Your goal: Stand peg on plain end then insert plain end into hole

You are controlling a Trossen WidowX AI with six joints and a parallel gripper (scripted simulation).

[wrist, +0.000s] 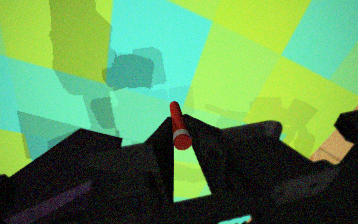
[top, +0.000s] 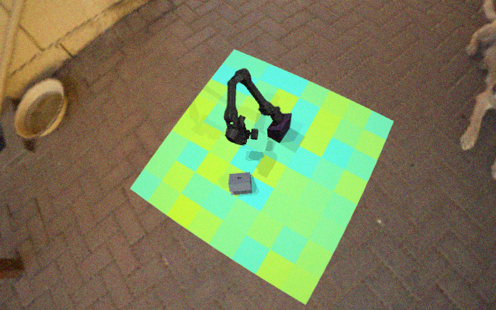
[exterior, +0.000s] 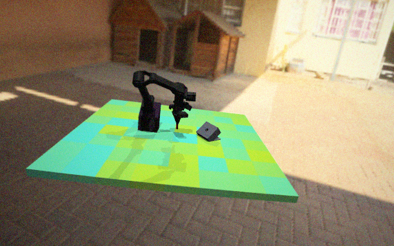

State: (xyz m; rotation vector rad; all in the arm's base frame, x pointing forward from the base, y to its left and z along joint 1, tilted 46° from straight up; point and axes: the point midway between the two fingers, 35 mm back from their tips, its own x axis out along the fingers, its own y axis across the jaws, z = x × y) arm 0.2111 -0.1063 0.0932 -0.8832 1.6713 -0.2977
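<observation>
The grey sloped panel lies 22 cm ahead of my gripper tip, 10 cm to the left of it and 8 cm below it. The rest, counted from my gripper tip: red peg (2 cm above).
</observation>
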